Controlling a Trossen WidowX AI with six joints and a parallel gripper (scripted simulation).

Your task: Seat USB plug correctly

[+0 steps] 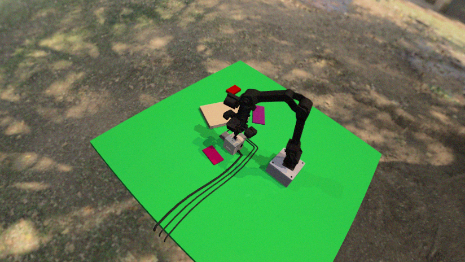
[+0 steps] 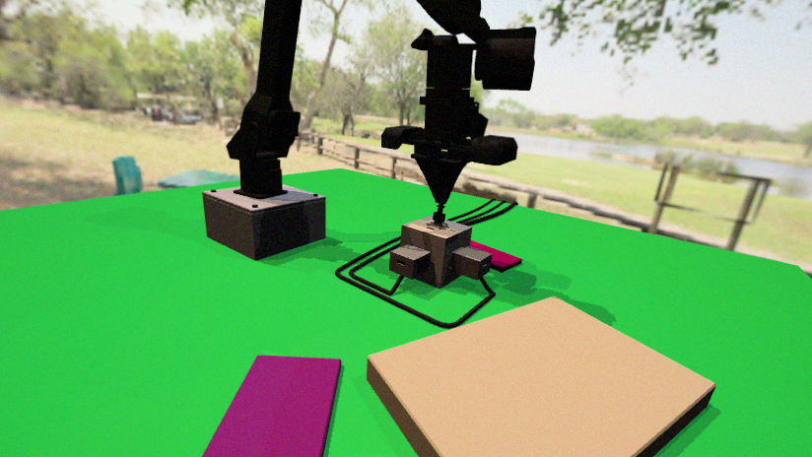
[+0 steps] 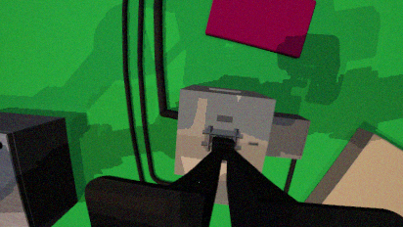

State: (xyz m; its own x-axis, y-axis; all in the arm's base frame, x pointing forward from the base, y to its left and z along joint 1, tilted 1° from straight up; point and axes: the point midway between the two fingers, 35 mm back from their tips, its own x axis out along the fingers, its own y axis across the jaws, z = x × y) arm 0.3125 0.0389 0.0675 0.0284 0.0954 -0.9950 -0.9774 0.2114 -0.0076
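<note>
My gripper tip is now 2 cm above the black USB plug. Also, from my gripper tip: pink card 5 cm ahead, 11 cm to the left, 11 cm below; then socket 4 cm below; then tan slab 18 cm ahead, 19 cm to the right, 10 cm below.
</note>
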